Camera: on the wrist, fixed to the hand. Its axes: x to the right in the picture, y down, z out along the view.
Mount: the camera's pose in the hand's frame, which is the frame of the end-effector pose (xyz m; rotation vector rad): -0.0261 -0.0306 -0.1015 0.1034 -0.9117 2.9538
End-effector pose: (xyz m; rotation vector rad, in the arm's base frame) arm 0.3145 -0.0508 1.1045 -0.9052 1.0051 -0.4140
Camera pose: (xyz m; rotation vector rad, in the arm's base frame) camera 0.2170 -0.0974 1.1203 1.0363 0.4606 2.1453
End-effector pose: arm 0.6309 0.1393 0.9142 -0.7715 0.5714 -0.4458
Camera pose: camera 0.5423 0.0819 0.8865 0.5725 0.2540 2.4175
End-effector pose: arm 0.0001 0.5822 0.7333 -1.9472 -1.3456 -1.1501
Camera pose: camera -0.0682 0.5019 0.7615 -1.6182 1.5571 1.2234
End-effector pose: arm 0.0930 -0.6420 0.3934 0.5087 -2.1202 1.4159
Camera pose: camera 0.1538 -0.5592 0.4305 1.2805 0.5729 -0.5257
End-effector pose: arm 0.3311 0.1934 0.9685 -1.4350 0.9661 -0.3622
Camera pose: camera 0.2511 0.1403 1.0205 0.9570 1.1011 2.0384
